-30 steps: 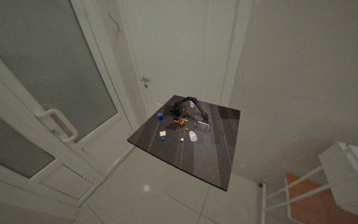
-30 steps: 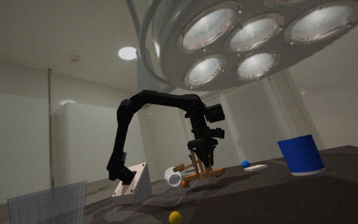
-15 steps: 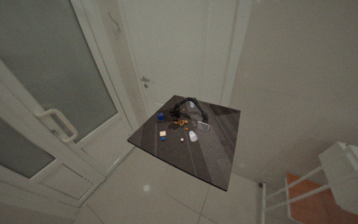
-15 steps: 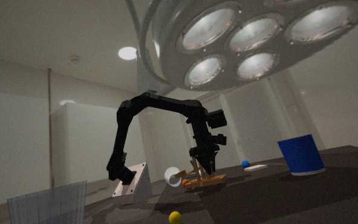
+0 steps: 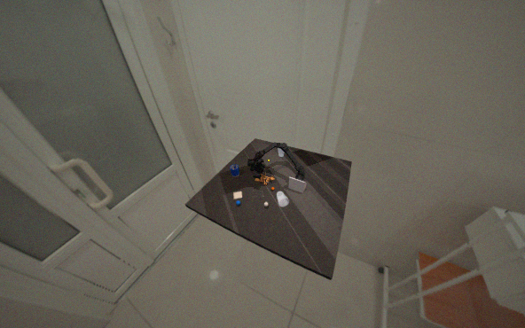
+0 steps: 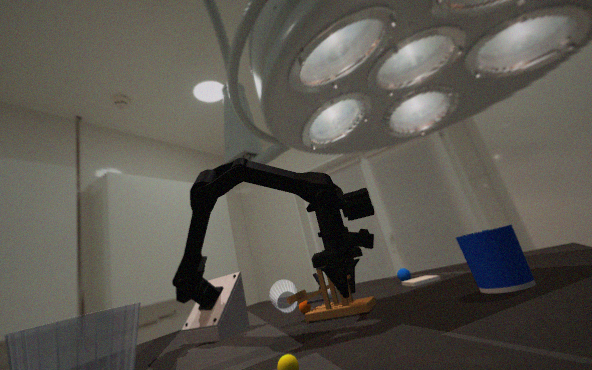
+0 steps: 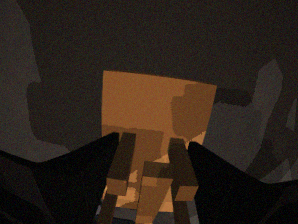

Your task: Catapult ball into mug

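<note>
Right now the orange ball is 18 cm behind my gripper tip, 5 cm to the left of it and 2 cm below it. Round my gripper tip: flat block: 5 cm ahead, 29 cm to the left, 3 cm below; then wooden catapult: 7 cm behind, 2 cm above; then blue mug: 27 cm ahead, 7 cm to the left, 1 cm below.
</note>
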